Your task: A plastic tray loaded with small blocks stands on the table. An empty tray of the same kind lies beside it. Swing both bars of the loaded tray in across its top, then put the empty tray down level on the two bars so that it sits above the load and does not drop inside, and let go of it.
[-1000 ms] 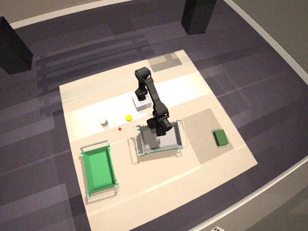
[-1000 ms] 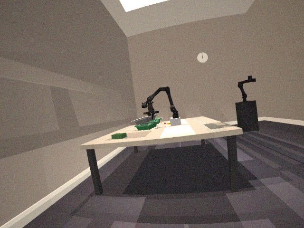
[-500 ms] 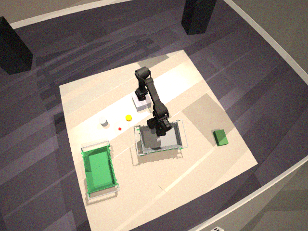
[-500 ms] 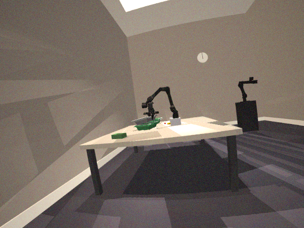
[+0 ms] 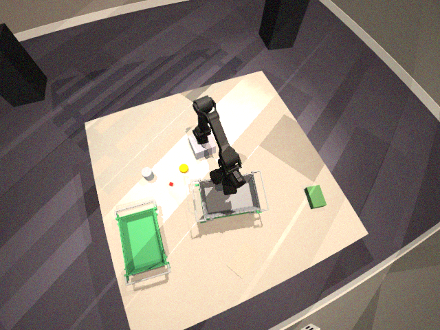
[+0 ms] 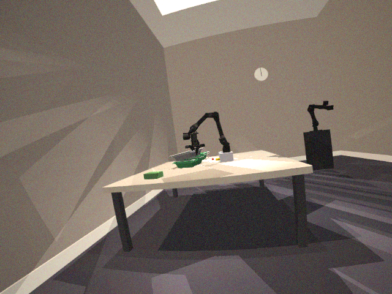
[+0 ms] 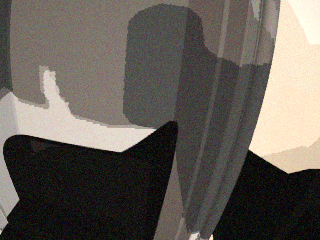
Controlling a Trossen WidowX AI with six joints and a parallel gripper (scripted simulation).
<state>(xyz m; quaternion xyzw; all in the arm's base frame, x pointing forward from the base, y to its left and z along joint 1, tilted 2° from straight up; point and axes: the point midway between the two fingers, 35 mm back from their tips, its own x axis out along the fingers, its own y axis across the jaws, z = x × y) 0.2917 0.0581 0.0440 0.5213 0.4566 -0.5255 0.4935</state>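
My gripper tip is now 80 mm short of the grey tray, 10 mm to the left of it and 20 mm below it. Also, from my gripper tip: red cube 90 mm behind, 280 mm to the right, 90 mm below; grey cylinder 170 mm behind, 390 mm to the right, 60 mm below; yellow disc 170 mm behind, 190 mm to the right, 90 mm below.
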